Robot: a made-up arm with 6 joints.
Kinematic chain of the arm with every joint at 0, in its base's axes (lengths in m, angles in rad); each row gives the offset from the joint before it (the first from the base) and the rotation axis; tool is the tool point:
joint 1: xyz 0 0 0.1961 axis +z
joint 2: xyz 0 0.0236 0 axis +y
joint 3: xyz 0 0 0.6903 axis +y
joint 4: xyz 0 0 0.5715 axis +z
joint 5: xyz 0 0 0 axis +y
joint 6: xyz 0 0 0.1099 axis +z
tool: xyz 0 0 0
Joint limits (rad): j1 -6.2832..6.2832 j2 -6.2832..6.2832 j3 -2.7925..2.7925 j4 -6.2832..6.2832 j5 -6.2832..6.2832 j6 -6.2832..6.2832
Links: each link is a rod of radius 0.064 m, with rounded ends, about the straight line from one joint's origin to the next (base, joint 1, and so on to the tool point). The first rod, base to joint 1, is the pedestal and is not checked.
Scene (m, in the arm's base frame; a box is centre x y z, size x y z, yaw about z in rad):
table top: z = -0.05
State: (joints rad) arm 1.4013 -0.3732 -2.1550 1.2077 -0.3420 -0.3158
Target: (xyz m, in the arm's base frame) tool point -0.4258 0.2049 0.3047
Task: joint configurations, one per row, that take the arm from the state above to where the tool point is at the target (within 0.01 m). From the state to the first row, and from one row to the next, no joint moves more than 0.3 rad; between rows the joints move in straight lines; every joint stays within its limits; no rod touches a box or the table.
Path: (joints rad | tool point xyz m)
1: 1.1452 -0.3416 -2.1932 1.2086 -0.2885 -0.3158 | -0.2459 -0.5562 0.2842
2: 0.8891 -0.3099 -2.2313 1.2094 -0.2351 -0.3158 | -0.3692 -0.4555 0.2887
3: 0.6330 -0.2783 -2.2695 1.2103 -0.1816 -0.3158 | -0.4578 -0.3296 0.2927
4: 0.3768 -0.2466 -2.3076 1.2111 -0.1281 -0.3158 | -0.5074 -0.1895 0.2963
5: 0.1207 -0.2150 -2.3458 1.2120 -0.0747 -0.3158 | -0.5167 -0.0466 0.2995
6: -0.1354 -0.1833 -2.3839 1.2128 -0.0212 -0.3158 | -0.4879 0.0881 0.3024
7: -0.3915 -0.1517 -2.4221 1.2137 0.0323 -0.3158 | -0.4258 0.2049 0.3047

